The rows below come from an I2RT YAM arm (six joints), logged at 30 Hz.
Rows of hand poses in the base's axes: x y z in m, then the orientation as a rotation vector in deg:
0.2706, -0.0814, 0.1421, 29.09, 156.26, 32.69
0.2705, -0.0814, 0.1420, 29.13, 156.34, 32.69
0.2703, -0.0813, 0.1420, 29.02, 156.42, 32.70
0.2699, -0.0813, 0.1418, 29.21, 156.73, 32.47
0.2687, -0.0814, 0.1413, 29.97, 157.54, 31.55
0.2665, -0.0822, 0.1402, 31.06, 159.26, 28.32
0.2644, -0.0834, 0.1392, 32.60, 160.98, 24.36
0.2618, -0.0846, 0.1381, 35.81, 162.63, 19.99
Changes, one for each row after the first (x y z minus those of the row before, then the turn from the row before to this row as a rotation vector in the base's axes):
-0.0001, 0.0000, -0.0001, 0.01, 0.09, 0.00
-0.0002, 0.0001, 0.0000, -0.01, 0.04, 0.09
-0.0004, 0.0000, -0.0002, -0.13, 0.33, -0.06
-0.0012, -0.0001, -0.0005, -0.52, 0.94, -0.37
-0.0022, -0.0008, -0.0011, -2.03, 1.82, -0.60
-0.0021, -0.0012, -0.0010, -2.43, 2.01, -0.94
-0.0026, -0.0012, -0.0011, -2.45, 2.52, -2.02

